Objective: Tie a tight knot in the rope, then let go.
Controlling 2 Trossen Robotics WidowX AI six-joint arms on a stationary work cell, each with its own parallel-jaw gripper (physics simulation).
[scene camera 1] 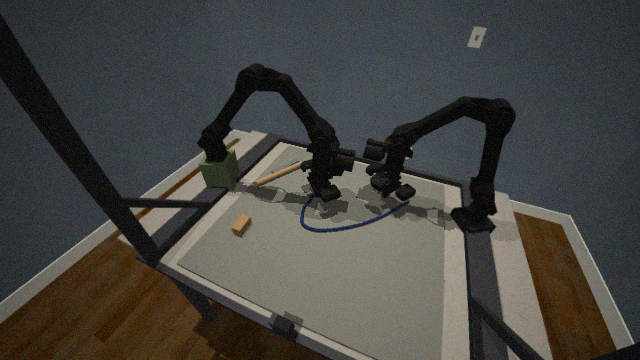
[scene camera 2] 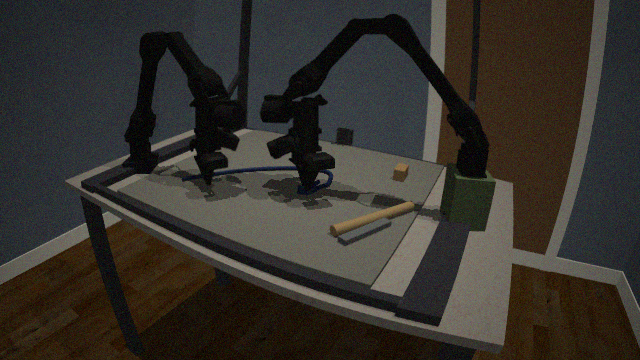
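Pixels of known places: left gripper, fingertip midpoint: [scene camera 1: 317, 195] [scene camera 2: 306, 189]; right gripper, fingertip midpoint: [scene camera 1: 384, 197] [scene camera 2: 208, 184]; left arm's base, origin of the base link: [scene camera 1: 217, 156] [scene camera 2: 471, 171]; right arm's base, origin of the base link: [scene camera 1: 474, 217] [scene camera 2: 140, 157].
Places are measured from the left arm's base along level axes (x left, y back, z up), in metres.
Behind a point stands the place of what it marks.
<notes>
The blue rope [scene camera 1: 325, 230] {x -0.236, y -0.400, z -0.106 m} [scene camera 2: 265, 169] {x -0.206, y -0.499, z -0.109 m} lies in one open bend on the grey mat, with no knot visible. One end runs past my right gripper. The other end curls back beneath my left gripper, where the arm partly hides it. My left gripper [scene camera 1: 318, 195] {x -0.080, y -0.373, z -0.105 m} [scene camera 2: 308, 187] {x -0.080, y -0.373, z -0.105 m} is low over the mat, shut on the rope near that curled end. My right gripper [scene camera 1: 386, 194] {x -0.076, y -0.622, z -0.110 m} [scene camera 2: 209, 183] {x -0.076, y -0.622, z -0.110 m} is shut and empty, low over the mat beside the rope's other end; in scene camera 1 its wrist parts cover part of the rope's end.
A small orange block [scene camera 1: 241, 225] {x -0.244, y -0.139, z -0.084 m} [scene camera 2: 401, 172] {x -0.201, y -0.137, z -0.088 m} sits on the mat [scene camera 1: 380, 280] {x -0.395, y -0.550, z -0.114 m} [scene camera 2: 240, 220] {x 0.083, y -0.491, z -0.114 m}. A wooden rod [scene camera 1: 278, 173] {x 0.031, y -0.214, z -0.096 m} [scene camera 2: 372, 219] {x 0.059, y -0.222, z -0.099 m} lies beside a flat grey bar [scene camera 2: 365, 232] {x 0.108, y -0.236, z -0.103 m}. A green block [scene camera 1: 220, 172] {x -0.050, y -0.021, z -0.033 m} [scene camera 2: 468, 202] {x 0.050, y -0.011, z -0.052 m} stands at my left arm's base.
</notes>
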